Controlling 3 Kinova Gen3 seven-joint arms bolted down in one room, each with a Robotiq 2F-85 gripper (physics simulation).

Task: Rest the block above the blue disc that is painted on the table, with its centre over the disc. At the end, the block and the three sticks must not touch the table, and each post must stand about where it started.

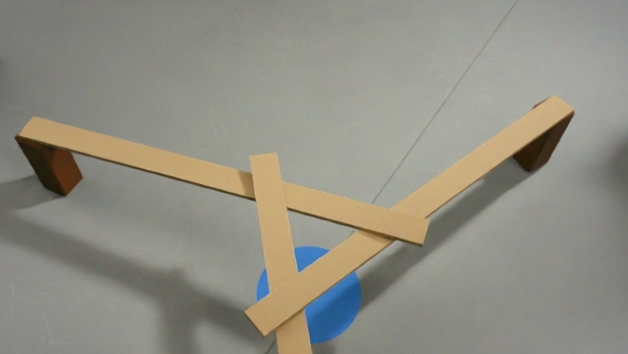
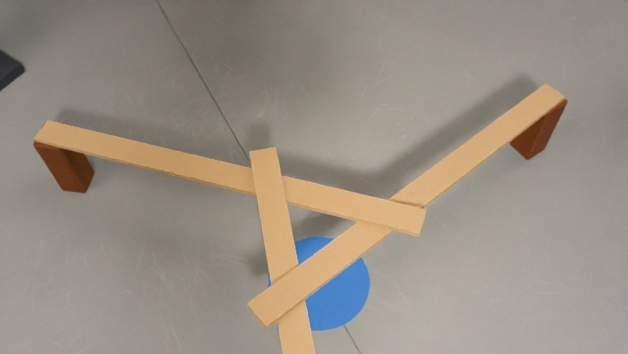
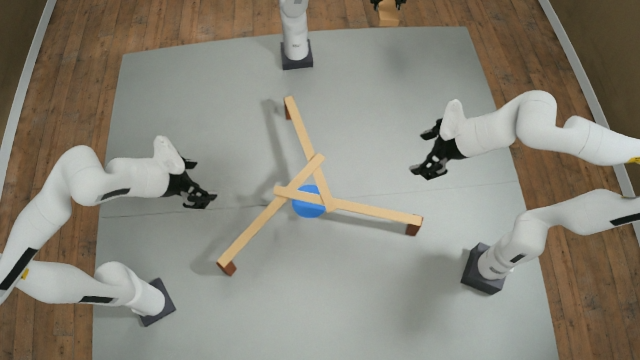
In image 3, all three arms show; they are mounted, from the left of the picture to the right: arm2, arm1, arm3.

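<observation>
Three tan sticks [image 3: 300, 125] [image 3: 250, 230] [image 3: 375, 211] each rest an outer end on a brown post [image 3: 287, 111] [image 3: 227, 268] [image 3: 413, 229]. Their inner ends overlap in a triangle, each lying over one neighbour and under the other, raised above the table. The blue disc [image 1: 332, 310] [image 2: 340, 295] [image 3: 310, 209] shows partly under the triangle. Arm1's gripper [image 3: 389, 5], partly cut off at the top, is shut on the tan block [image 3: 389, 19], far from the disc. Arm2's gripper [image 3: 204, 180] is open, left of the sticks. Arm3's gripper [image 3: 419, 153] is open, right of them.
The grey table [image 3: 350, 310] bears arm1's base [image 3: 297, 64] at the back, arm2's base [image 3: 162, 302] at the left and arm3's base [image 3: 482, 280] at the right. Wooden floor [image 3: 520, 65] surrounds it. Arm shadows fall on the table.
</observation>
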